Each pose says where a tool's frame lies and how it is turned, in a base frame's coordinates. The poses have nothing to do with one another.
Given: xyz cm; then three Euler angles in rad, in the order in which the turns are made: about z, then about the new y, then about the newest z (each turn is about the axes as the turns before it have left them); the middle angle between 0 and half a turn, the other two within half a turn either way.
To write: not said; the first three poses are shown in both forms.
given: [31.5, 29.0, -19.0, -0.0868, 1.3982, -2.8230]
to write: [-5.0, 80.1, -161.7, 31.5, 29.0, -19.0]
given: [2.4, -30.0, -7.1, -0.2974, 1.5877, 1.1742]
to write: [-17.0, 91.0, 67.3, 2.4, -30.0, -7.1]
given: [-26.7, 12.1, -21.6, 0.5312, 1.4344, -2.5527]
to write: [30.4, 82.2, -146.3, -26.7, 12.1, -21.6]
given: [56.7, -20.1, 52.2, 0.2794, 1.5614, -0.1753]
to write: [16.0, 89.5, -10.0, 56.7, -20.1, 52.2]
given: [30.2, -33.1, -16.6, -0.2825, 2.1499, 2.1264]
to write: [-16.2, 123.2, 121.8, 30.2, -33.1, -16.6]
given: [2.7, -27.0, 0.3, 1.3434, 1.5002, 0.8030]
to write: [77.0, 86.0, 46.0, 2.7, -27.0, 0.3]
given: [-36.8, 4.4, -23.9, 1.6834, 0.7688, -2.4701]
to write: [96.5, 44.0, -141.5, -36.8, 4.4, -23.9]
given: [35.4, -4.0, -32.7, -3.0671, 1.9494, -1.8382]
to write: [-175.7, 111.7, -105.3, 35.4, -4.0, -32.7]
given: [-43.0, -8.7, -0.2, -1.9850, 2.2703, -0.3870]
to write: [-113.7, 130.1, -22.2, -43.0, -8.7, -0.2]
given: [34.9, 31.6, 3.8, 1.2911, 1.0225, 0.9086]
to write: [74.0, 58.6, 52.1, 34.9, 31.6, 3.8]
